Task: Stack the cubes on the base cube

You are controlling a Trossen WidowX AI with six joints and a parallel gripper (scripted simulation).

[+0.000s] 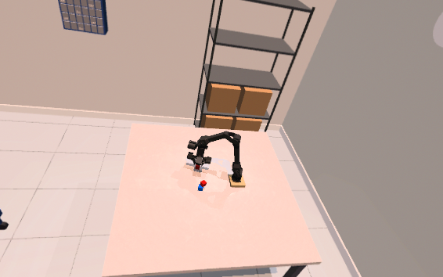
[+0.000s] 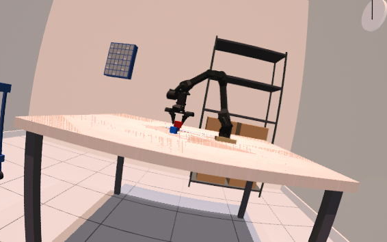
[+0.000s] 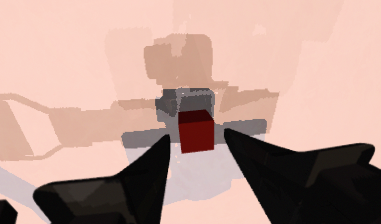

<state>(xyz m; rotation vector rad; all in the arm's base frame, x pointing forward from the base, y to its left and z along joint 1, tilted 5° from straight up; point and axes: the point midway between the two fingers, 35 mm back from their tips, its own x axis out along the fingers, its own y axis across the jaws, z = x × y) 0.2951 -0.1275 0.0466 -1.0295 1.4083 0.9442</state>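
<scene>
My gripper tip is now 21 cm to the right of the blue base cube and 1 cm above it.
</scene>
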